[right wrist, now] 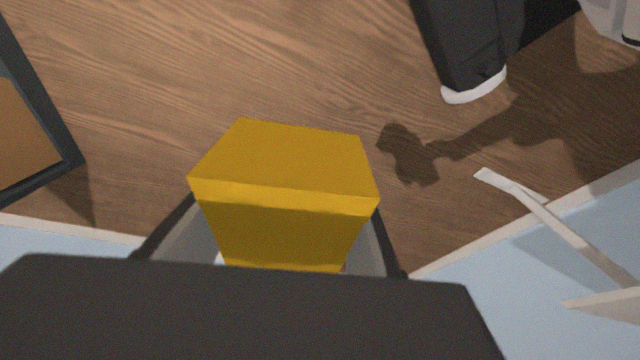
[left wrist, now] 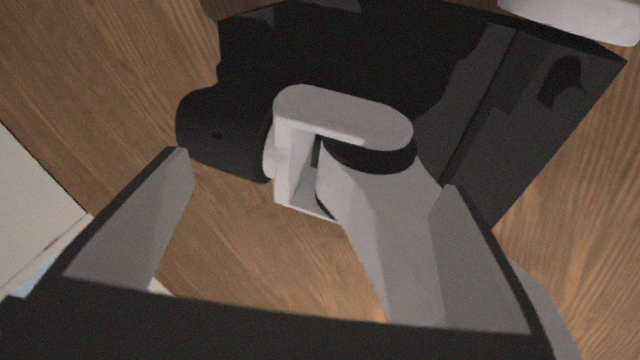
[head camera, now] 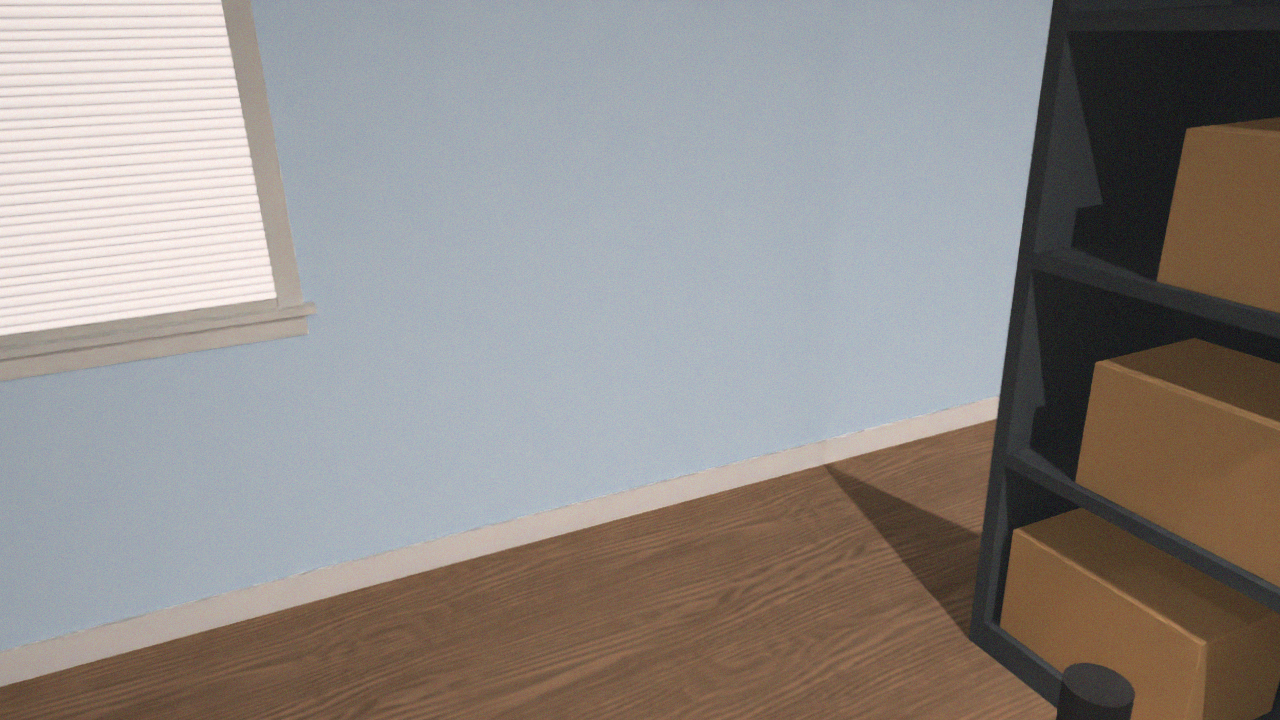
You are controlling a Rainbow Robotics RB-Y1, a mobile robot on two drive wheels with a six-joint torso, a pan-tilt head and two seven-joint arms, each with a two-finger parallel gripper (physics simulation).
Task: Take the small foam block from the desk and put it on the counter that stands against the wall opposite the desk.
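Frame: origin at the robot's base, x back, y left, z down, level; metres.
Where they show: left gripper, fingertip midpoint: (left wrist: 315, 183); right gripper, fingertip midpoint: (right wrist: 296, 175).
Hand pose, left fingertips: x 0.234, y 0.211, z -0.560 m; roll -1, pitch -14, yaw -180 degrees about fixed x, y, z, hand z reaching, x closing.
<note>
After its pixels a point has its place.
The small foam block (right wrist: 285, 195) {x -0.374, y -0.254, z -0.875 m} is yellow and sits between the fingers of my right gripper in the right wrist view, held above the wooden floor. My right gripper (right wrist: 296, 175) {x -0.393, y -0.238, z -0.836 m} is shut on it; the block hides part of the fingers. My left gripper (left wrist: 315, 183) {x 0.234, y 0.211, z -0.560 m} is open, its two fingers wide apart, with parts of the robot's own body and arm showing beyond them. The desk and the counter do not show in these views.
A dark shelf unit (head camera: 1013, 358) {x -1.857, y -0.807, z -0.755 m} with cardboard boxes (head camera: 1181, 474) {x -1.513, y -0.986, z -0.654 m} stands at the right in the head view. A blue wall (head camera: 626, 223) {x -2.526, y 0.025, z -0.928 m} with a blinded window (head camera: 125, 170) {x -2.033, y 1.096, z -1.180 m} runs behind the wooden floor (head camera: 626, 608) {x -2.036, y 0.053, z -0.001 m}. A pale bar (right wrist: 560, 225) {x 0.080, y 1.237, z -0.337 m} shows in the right wrist view.
</note>
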